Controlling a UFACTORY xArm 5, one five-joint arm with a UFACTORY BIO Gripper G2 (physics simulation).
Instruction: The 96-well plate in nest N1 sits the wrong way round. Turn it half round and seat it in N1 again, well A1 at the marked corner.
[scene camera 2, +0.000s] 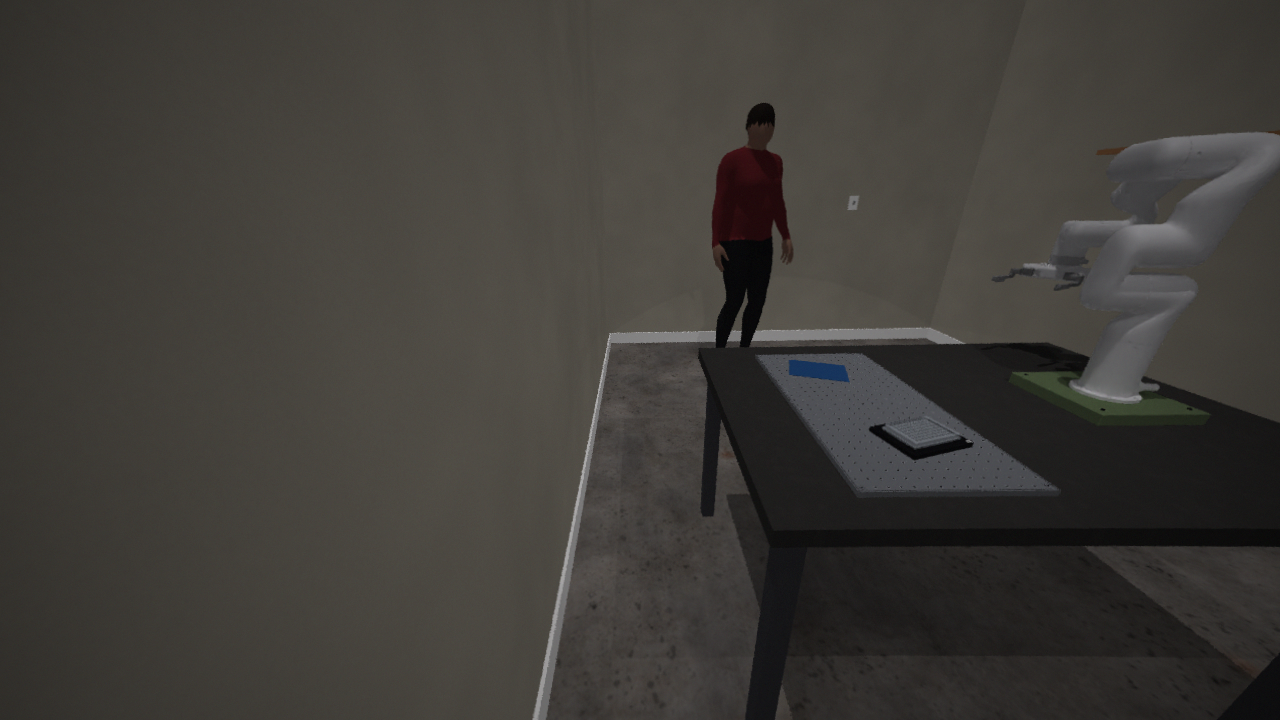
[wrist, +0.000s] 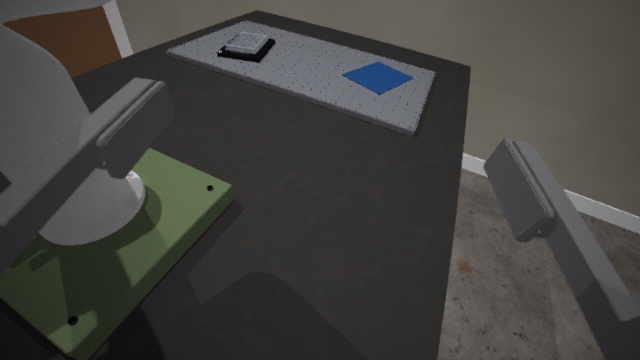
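Observation:
The pale 96-well plate (scene camera 2: 921, 431) (wrist: 247, 42) sits in the black nest (scene camera 2: 915, 452) (wrist: 262, 53) on the perforated grey board (scene camera 2: 966, 472) (wrist: 310, 65). A small light spot shows at one nest corner. The well lettering is too small to read, so where A1 lies cannot be told. My gripper (scene camera 2: 1027, 282) (wrist: 327, 160) is open and empty, with its fingers wide apart. It is high above the table and well away from the plate, on the robot base's side of the board.
A blue flat square (scene camera 2: 818, 370) (wrist: 378, 78) lies on the board's other end. The green base plate (scene camera 2: 1154, 416) (wrist: 195, 200) carries the arm on the dark table (scene camera 2: 805, 501) (wrist: 320, 200). A person in a red top (scene camera 2: 750, 192) stands beyond the table.

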